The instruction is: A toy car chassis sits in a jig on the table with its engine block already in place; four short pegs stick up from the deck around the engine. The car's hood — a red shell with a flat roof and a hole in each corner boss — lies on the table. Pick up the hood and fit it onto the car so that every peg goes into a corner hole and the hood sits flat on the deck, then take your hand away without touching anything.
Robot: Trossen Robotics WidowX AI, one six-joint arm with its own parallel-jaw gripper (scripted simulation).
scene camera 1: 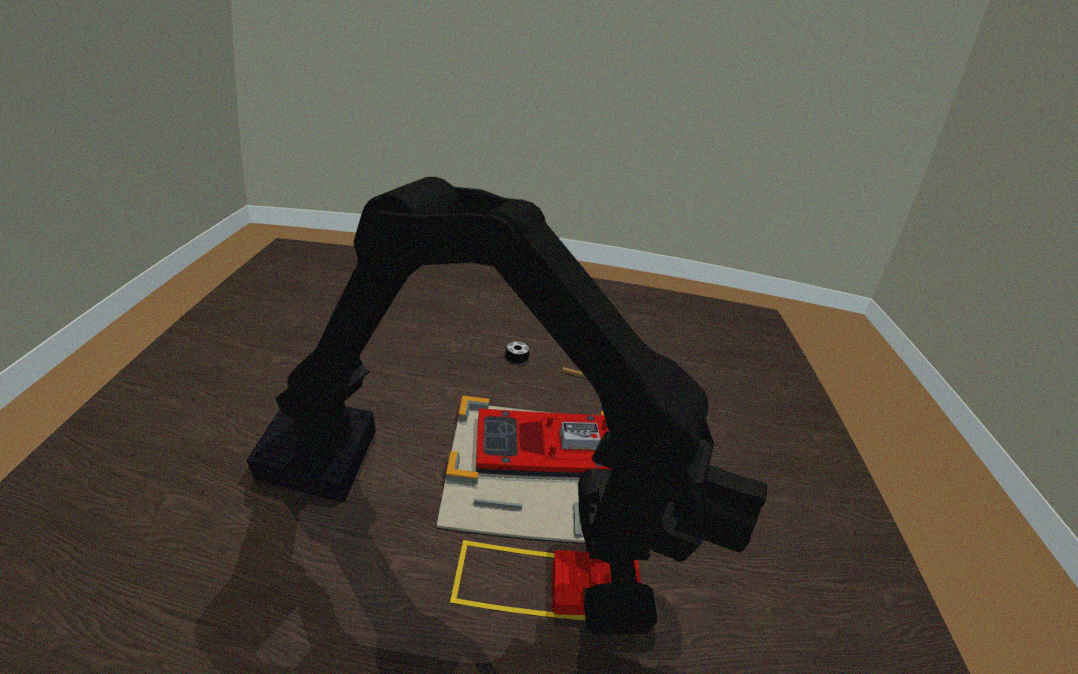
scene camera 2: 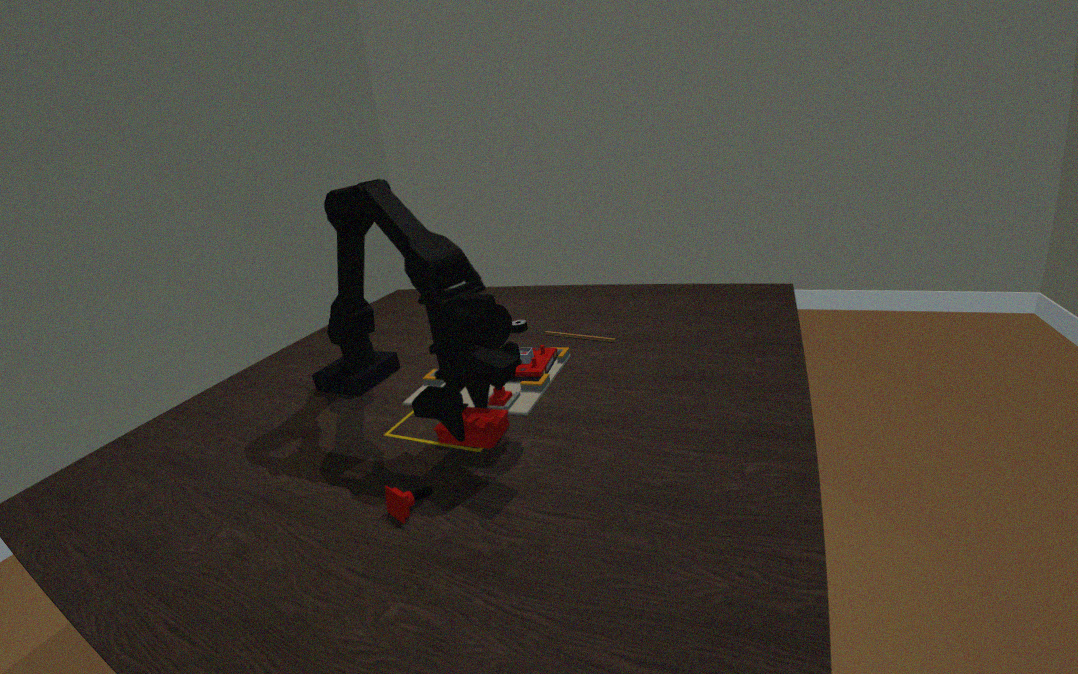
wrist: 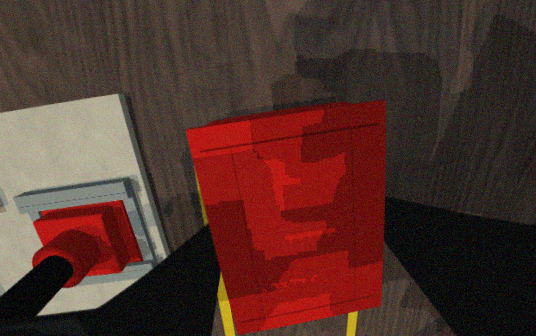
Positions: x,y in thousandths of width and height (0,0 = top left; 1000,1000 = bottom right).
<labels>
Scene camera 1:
gripper: 552,867
red hood: 531,848, held by the gripper
grey engine block: 533,646
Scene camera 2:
gripper: 438,634
red hood: 449,634
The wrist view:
gripper: 549,650
red hood: 551,591
</labels>
